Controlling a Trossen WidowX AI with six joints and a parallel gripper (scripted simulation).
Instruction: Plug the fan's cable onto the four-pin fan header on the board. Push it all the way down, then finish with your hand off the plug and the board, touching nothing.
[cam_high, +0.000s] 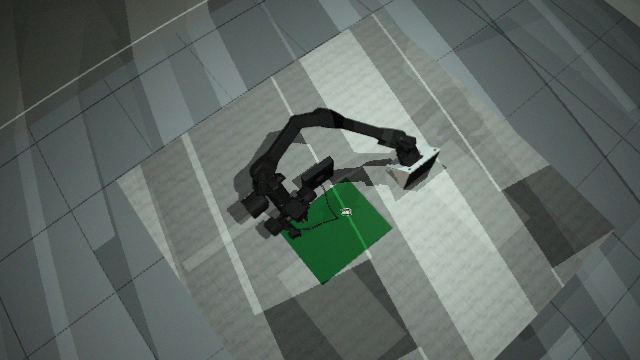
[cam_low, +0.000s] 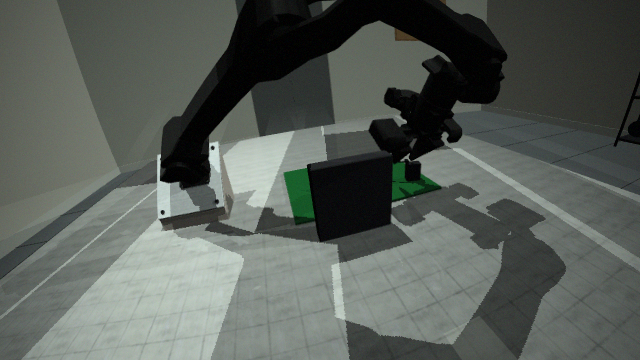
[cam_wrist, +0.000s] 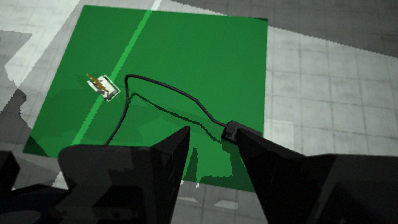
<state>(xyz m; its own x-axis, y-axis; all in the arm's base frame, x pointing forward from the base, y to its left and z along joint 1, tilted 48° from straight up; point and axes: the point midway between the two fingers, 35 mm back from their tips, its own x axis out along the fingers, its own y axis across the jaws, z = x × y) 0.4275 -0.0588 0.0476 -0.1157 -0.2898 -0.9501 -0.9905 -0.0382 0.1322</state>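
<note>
Right now my gripper tip is 3 cm short of the black plug and 3 cm above it. Also, from my gripper tip: green board (9 cm behind, 7 cm below, 6 cm to the left); then black fan (15 cm behind, 10 cm to the right, 1 cm above); then white four-pin fan header (16 cm behind, 5 cm below, 4 cm to the left).
</note>
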